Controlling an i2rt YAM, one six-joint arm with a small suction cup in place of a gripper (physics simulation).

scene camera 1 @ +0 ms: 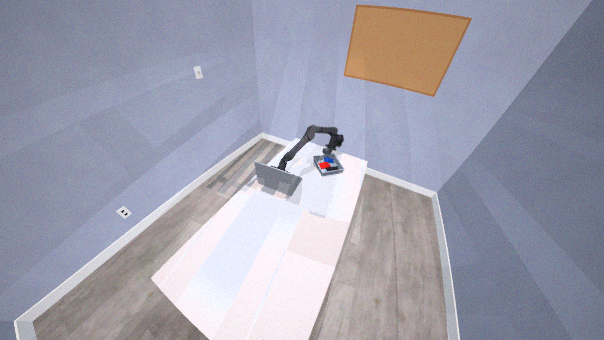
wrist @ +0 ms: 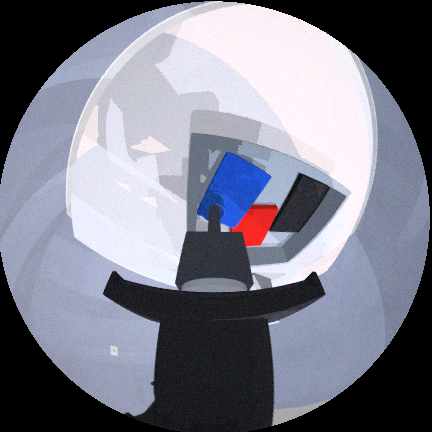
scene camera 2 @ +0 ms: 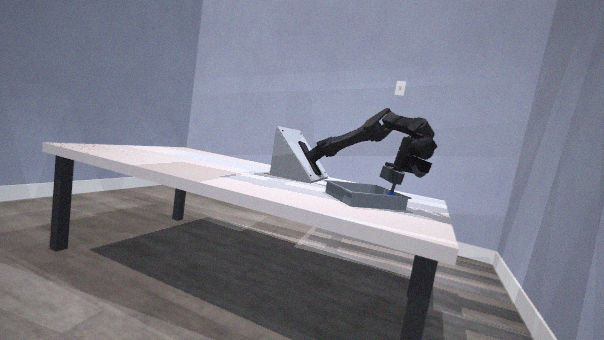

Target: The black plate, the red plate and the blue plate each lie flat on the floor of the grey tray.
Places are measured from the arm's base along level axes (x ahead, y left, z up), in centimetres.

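Pixels of known places: end effector, tool point: [scene camera 1: 326,159] [wrist: 213,197]; arm's base, origin of the base link: [scene camera 2: 309,158].
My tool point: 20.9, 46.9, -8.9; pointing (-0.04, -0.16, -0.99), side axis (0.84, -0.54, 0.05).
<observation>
For each thing: its top centre in the pictures, then the offset to it from my tool point, as dx, dy, dz. Level surfaces: height alone.
- grey tray, middle of its top: [wrist: 272,236] [scene camera 2: 365,188] [scene camera 1: 328,162] +4.9, -8.1, +4.0
- blue plate, middle of its top: [wrist: 233,199] [scene camera 1: 329,159] +2.4, -0.4, +1.8
- red plate, middle of its top: [wrist: 250,230] [scene camera 1: 324,164] +1.7, -9.4, +0.4
- black plate, middle of its top: [wrist: 301,209] [scene camera 1: 333,169] +11.9, -10.5, +0.3
- white table, its level: dz -1.0
The grey tray [scene camera 1: 332,173] [scene camera 2: 377,201] [wrist: 270,254] stands on the table. My suction cup [scene camera 1: 328,154] [scene camera 2: 392,192] [wrist: 213,209] is on the blue plate [scene camera 1: 328,160] [scene camera 2: 390,194] [wrist: 241,184], near one corner of its top. The blue plate is within the tray's outline; its underside is hidden, and I cannot tell whether it touches the floor. It covers part of the red plate [scene camera 1: 324,165] [wrist: 261,224] in the wrist view. The black plate [scene camera 1: 332,168] [wrist: 301,202] lies flat on the tray floor beside the red plate. The tray wall hides both in scene camera 2.
The grey slanted mount [scene camera 1: 277,179] [scene camera 2: 290,160] of the arm stands on the white table [scene camera 1: 235,250] [scene camera 2: 200,175], to one side of the tray. The tray's upright walls surround the plates. A corkboard [scene camera 1: 407,50] hangs on the wall behind.
</observation>
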